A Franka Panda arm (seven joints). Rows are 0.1 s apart.
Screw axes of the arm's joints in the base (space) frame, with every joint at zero. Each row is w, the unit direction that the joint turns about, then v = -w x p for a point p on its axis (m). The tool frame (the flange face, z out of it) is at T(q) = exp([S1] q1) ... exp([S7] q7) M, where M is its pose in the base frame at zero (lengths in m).
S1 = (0, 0, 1, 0, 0, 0)
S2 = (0, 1, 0, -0.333, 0, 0)
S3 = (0, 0, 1, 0, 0, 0)
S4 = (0, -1, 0, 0.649, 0, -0.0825)
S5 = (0, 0, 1, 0, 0, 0)
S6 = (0, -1, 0, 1.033, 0, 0)
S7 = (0, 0, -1, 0, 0.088, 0)
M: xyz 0.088 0 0.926 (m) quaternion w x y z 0 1 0 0
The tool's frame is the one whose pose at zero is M.
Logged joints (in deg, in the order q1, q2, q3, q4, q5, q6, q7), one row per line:
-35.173, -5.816, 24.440, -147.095, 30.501, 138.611, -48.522
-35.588, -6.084, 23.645, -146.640, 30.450, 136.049, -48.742
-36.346, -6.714, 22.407, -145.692, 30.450, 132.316, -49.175
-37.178, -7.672, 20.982, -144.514, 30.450, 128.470, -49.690
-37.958, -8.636, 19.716, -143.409, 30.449, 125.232, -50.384
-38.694, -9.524, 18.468, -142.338, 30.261, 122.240, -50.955
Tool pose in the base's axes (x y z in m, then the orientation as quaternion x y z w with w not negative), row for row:
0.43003, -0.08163, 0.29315, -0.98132, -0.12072, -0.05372, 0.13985
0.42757, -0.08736, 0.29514, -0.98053, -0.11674, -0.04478, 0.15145
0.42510, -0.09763, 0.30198, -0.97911, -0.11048, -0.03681, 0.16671
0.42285, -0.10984, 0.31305, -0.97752, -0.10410, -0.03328, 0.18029
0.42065, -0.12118, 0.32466, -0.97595, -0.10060, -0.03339, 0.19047
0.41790, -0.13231, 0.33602, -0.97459, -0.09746, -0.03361, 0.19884
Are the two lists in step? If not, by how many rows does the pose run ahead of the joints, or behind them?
They are in step.
